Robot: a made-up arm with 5 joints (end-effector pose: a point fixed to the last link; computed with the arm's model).
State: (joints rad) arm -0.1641 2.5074 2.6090 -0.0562 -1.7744
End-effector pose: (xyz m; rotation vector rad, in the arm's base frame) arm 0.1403 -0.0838 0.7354 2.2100 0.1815 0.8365
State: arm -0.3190 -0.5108 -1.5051 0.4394 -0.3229
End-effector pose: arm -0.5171 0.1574 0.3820 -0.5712 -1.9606 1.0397
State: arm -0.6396 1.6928 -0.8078 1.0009 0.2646
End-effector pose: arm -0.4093 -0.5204 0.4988 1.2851 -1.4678 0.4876
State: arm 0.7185 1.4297 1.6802 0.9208 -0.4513
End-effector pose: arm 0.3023 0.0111 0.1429 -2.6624 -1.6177 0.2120
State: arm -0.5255 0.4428 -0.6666 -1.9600 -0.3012
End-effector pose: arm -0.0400 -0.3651 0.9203 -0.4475 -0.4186 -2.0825
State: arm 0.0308 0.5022 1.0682 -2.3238 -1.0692
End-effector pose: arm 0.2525 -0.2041 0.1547 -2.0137 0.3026 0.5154
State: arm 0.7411 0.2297 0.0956 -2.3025 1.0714
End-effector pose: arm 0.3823 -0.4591 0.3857 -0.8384 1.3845 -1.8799
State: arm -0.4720 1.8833 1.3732 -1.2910 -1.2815
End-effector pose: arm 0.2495 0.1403 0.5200 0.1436 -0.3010 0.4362
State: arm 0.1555 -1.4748 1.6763 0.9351 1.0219
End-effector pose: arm 0.3442 0.0421 0.2404 0.1581 2.0531 -0.7683
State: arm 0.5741 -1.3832 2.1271 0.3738 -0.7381
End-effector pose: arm 0.1899 -0.0708 0.1256 -1.0530 1.3123 -0.1439
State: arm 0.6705 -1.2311 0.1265 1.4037 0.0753
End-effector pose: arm 0.0365 0.3769 0.9076 0.2664 0.9534 1.4116
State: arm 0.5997 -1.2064 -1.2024 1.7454 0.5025
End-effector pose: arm -0.4067 -0.1184 0.9391 -0.5072 0.3084 2.5837
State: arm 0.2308 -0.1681 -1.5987 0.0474 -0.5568
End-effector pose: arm -0.4089 0.0926 0.8140 -0.0367 -1.9717 0.0397
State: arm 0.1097 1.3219 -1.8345 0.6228 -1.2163
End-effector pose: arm -0.3925 -0.0348 0.7614 -0.2345 -2.4177 -1.3517
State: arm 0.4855 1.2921 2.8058 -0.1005 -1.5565
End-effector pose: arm 0.0575 0.2026 0.6720 1.5058 1.3153 0.9120
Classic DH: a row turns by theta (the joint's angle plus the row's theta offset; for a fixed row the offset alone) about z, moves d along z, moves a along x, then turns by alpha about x. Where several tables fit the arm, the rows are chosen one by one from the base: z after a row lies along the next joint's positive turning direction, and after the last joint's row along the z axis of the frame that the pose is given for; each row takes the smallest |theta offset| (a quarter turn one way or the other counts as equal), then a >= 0, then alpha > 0; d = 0 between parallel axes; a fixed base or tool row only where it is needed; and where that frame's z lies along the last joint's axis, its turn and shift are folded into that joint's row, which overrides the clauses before.
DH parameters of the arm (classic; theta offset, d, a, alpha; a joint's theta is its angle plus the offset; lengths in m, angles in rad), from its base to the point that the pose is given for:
base (fixed): -0.4279 0.472 0.1082 -1.3965
joint 1: -1.1967 -0.0409 -0.041 -1.0372
joint 2: -0.3079 -0.1305 0.092 1.3971
joint 3: -1.139 -0.0314 0.0335 -1.6433
joint 4: -0.1814 0.3118 0.0274 1.4489
joint 5: -0.6599 0.267 -0.0537 -1.5286
tool (fixed): -2.8793 0.0884 0 0

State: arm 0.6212 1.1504 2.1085 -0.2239 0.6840
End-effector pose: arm 0.0344 0.2877 0.5234 -0.6380 -2.2982 -1.3069
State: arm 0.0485 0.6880 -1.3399 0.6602 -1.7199
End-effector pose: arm -0.4001 -0.0692 0.7550 0.1386 -2.8498 -0.8134
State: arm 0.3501 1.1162 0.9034 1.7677 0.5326
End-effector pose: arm 0.3812 -0.4746 0.3125 2.8819 0.1514 1.1521
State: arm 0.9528 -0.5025 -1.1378 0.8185 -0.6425
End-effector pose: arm -0.1232 -0.1598 1.0866 0.7884 -1.0726 0.8442
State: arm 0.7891 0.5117 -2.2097 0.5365 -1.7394
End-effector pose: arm -0.2720 0.0381 0.7853 -0.4172 -2.9420 -0.8517
